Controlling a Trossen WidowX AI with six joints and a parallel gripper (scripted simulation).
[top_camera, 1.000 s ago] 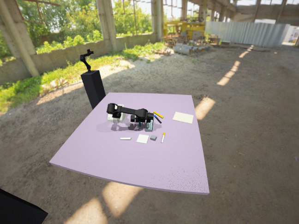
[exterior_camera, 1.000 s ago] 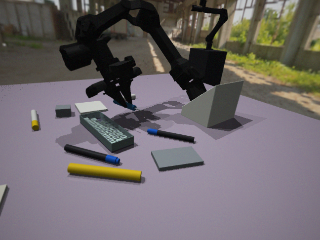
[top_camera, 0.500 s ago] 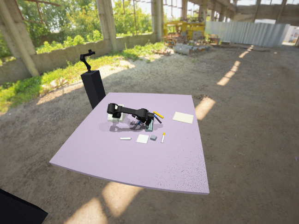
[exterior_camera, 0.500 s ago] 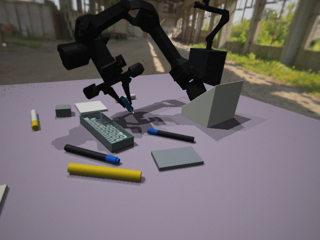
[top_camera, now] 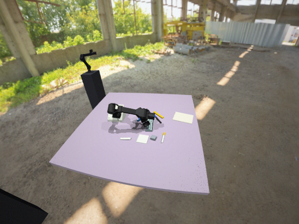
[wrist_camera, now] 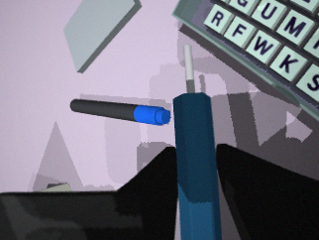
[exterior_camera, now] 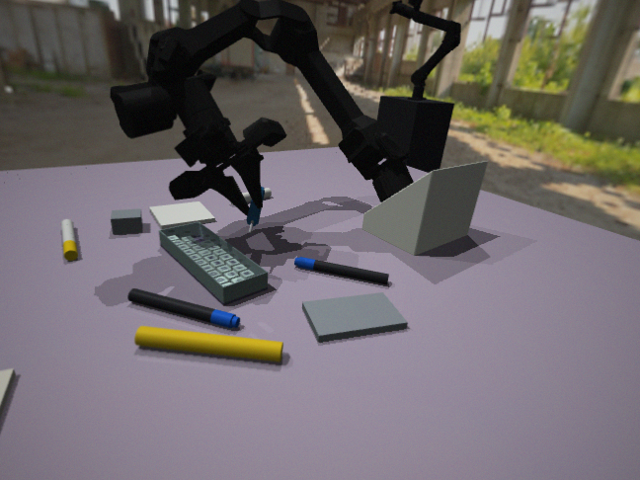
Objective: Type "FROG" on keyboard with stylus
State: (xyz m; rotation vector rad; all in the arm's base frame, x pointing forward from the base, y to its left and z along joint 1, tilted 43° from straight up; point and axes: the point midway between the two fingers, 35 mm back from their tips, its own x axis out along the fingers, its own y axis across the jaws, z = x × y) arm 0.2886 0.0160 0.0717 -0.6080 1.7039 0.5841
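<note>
The blue stylus lies 1 cm ahead of my gripper tip and 1 cm to the left of it. From my gripper tip the other things lie so: flat grey slab (4 cm behind, 20 cm to the left, 7 cm below); white pad (6 cm ahead, 20 cm to the right, 7 cm below); yellow cylinder (13 cm ahead, 18 cm to the left, 6 cm below).
</note>
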